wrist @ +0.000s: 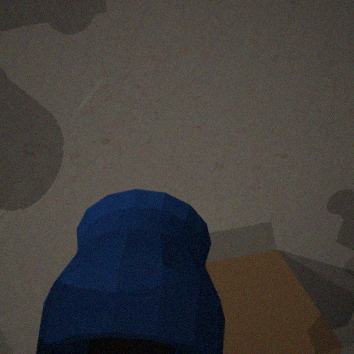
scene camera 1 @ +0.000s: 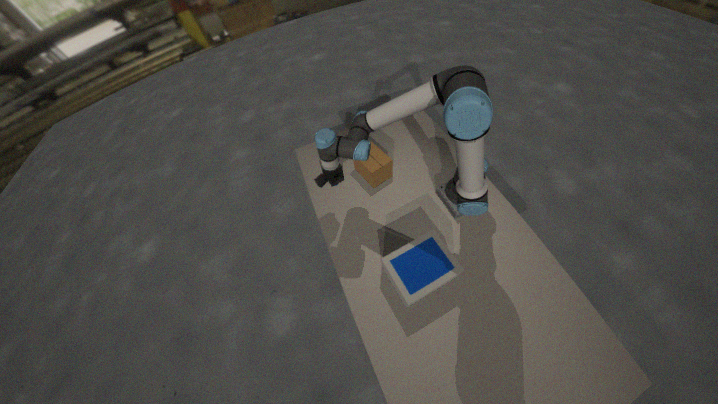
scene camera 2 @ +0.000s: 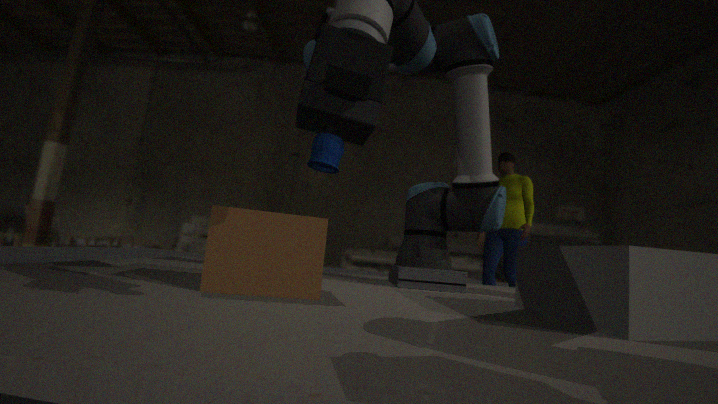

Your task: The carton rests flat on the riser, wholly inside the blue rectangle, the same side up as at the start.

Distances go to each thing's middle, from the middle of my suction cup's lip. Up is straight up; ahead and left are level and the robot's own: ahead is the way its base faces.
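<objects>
The brown carton point(scene camera 2: 248, 252) is 12 cm below my suction cup, 24 cm behind it and 6 cm to the right of it, and there's also the riser point(scene camera 2: 635, 293), which is 51 cm to the left of the suction cup, 8 cm behind it and 12 cm below it.
</objects>
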